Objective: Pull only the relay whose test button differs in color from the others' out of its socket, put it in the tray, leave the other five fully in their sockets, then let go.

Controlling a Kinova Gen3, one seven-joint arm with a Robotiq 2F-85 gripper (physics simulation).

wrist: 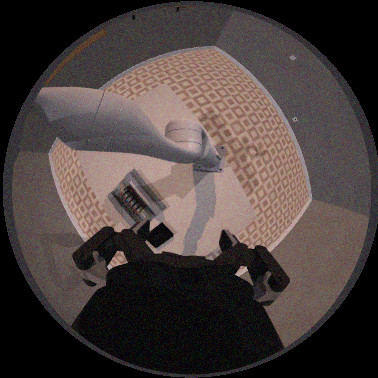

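Where they show: gripper, fingertip midpoint: point(184, 232); arm's base at its link origin: point(209, 157).
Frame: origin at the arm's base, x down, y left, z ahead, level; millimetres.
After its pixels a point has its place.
A row of small relays point(131, 200) @[z 471, x 142, y -23 mm] sits in a grey socket housing point(157, 199) @[z 347, x 205, y 61 mm] left of the middle of the wrist view. The relays are small and grainy here; their test-button colors cannot be told apart, and neither can how fully each one is seated. A small black square tray point(161, 235) @[z 470, x 205, y 279 mm] lies just below and to the right of the housing. My gripper point(184, 232) @[z 197, x -426, y 43 mm] is wide open and empty, above the table. Its left fingertip shows close beside the tray and the lower end of the housing in the view, and its right fingertip is well to the right of both.
The grey-white robot arm point(120, 122) @[z 194, x -422, y -112 mm] reaches across the upper left to its base point(212, 162) @[z 25, x -86, y 19 mm] near the middle. A pale mat point(232, 200) @[z -61, x 208, y 334 mm] lies on the table with a brown diamond pattern point(270, 145). The arm's shadow falls across the mat. Grey walls and floor surround the table.
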